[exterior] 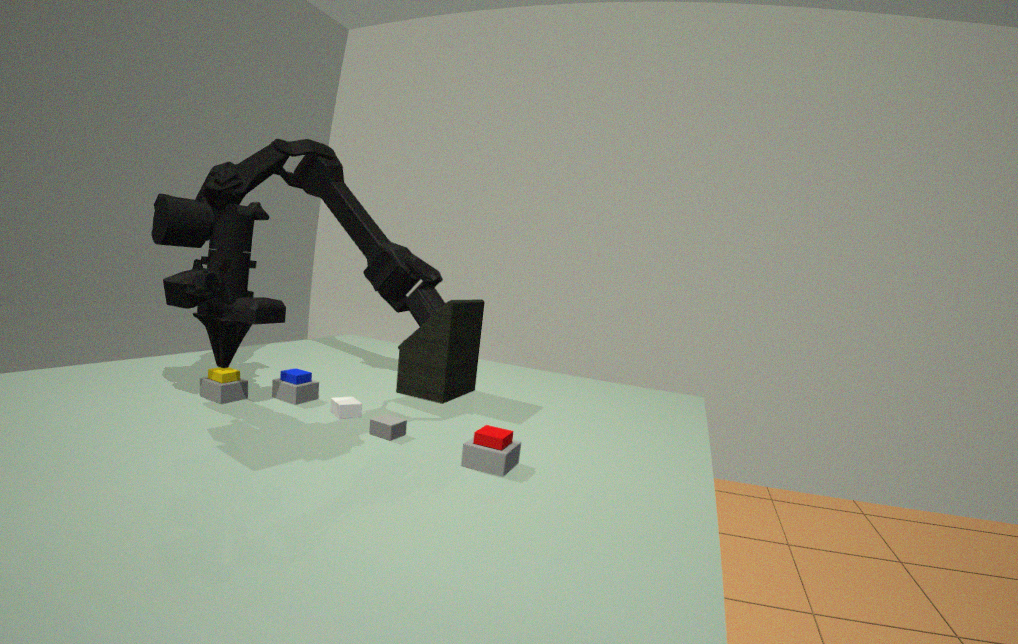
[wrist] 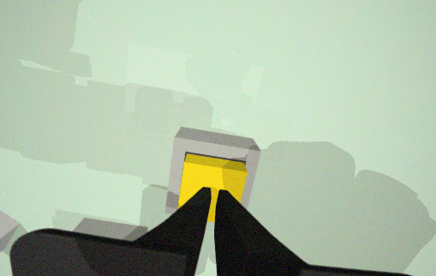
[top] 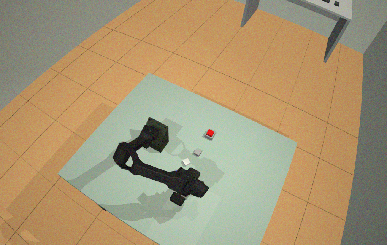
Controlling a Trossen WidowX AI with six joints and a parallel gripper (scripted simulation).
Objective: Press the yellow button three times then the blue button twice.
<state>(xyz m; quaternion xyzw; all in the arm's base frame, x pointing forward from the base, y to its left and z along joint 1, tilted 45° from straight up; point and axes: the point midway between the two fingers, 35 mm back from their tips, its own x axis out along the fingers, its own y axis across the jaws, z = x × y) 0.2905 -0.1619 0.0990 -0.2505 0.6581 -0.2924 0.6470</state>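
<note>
The yellow button lies 1 cm below my gripper tip. From my gripper tip the other things lie so: grey block 5 cm behind, 25 cm to the left, 3 cm below; then blue button 8 cm behind, 7 cm to the left, 1 cm below; then white block 7 cm behind, 16 cm to the left, 3 cm below.
</note>
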